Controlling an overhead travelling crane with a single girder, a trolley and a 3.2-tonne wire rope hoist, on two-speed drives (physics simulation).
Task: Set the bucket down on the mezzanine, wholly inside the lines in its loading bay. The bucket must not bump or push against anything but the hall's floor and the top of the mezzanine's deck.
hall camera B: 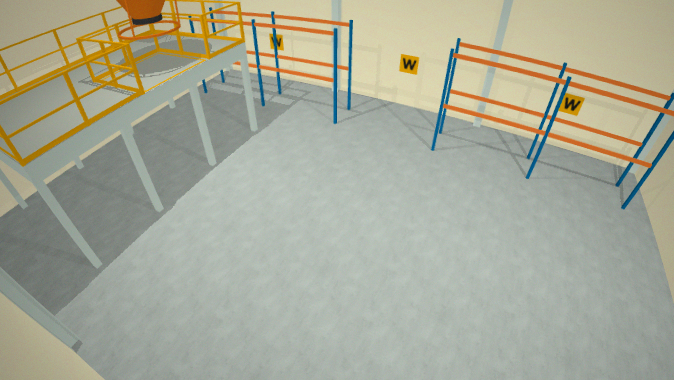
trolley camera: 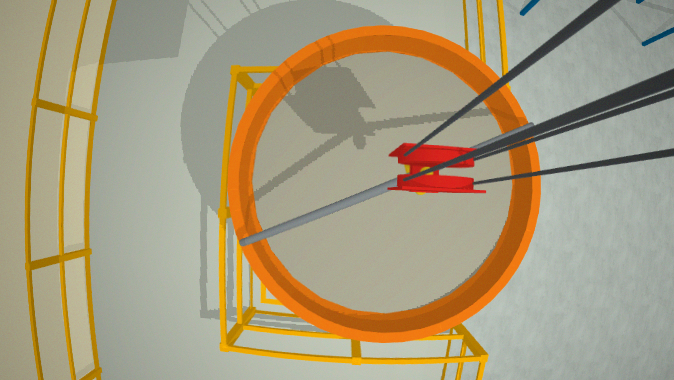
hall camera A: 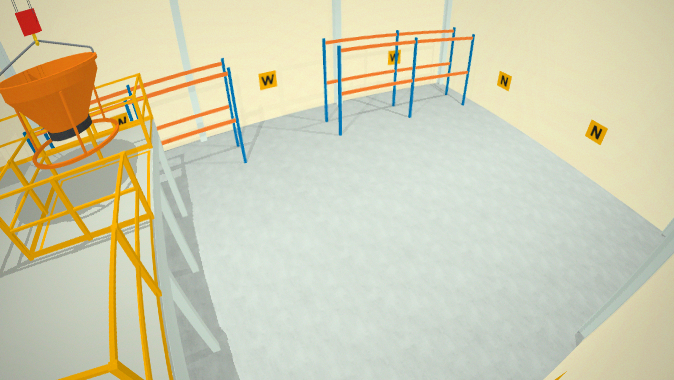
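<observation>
The orange bucket (hall camera A: 56, 95) (hall camera B: 144, 9) (trolley camera: 385, 45) hangs upright above the mezzanine's railed loading bay, its foot ring clear of the deck (hall camera A: 65, 310) (trolley camera: 145, 200). The gripper, a hook (hall camera A: 36, 41) under the red block, is shut on the bucket's grey bail; in the trolley view the block mostly hides it, and it does not show in hall camera B. In the trolley view the wide rim overlaps the bay's left and lower rails. A corner of the yellow bay line (trolley camera: 263, 292) shows at lower left; the bucket hides much of the rest.
Yellow guard rails (hall camera A: 72, 207) (hall camera B: 112, 65) (trolley camera: 223, 280) stand around the bay. The mezzanine's outer railing (trolley camera: 61, 200) runs along the left in the trolley view. Blue and orange racks (hall camera A: 340, 90) (hall camera B: 335, 75) stand by the wall marked W.
</observation>
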